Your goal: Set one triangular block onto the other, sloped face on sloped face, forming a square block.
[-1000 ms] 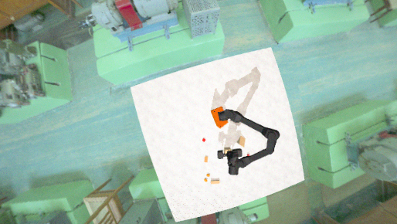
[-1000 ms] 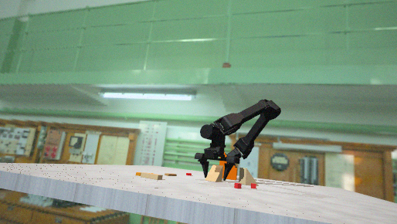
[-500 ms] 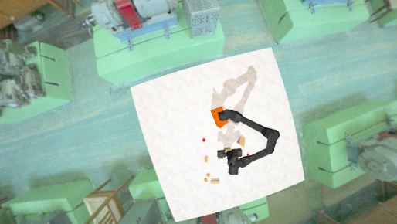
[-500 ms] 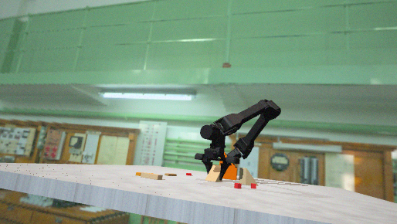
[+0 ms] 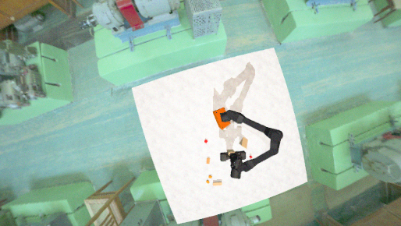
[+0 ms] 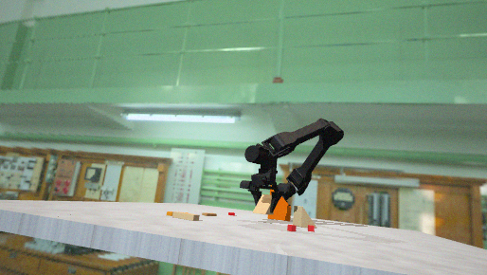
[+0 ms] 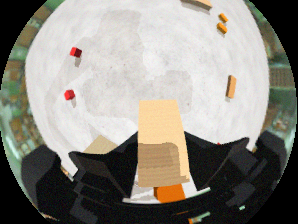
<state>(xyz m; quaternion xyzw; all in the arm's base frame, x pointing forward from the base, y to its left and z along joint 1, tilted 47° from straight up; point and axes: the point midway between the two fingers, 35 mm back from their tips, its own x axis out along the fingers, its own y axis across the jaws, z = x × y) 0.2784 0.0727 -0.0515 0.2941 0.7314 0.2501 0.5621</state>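
Now: gripper tip 10 mm past the tan triangular block and 10 mm below it.
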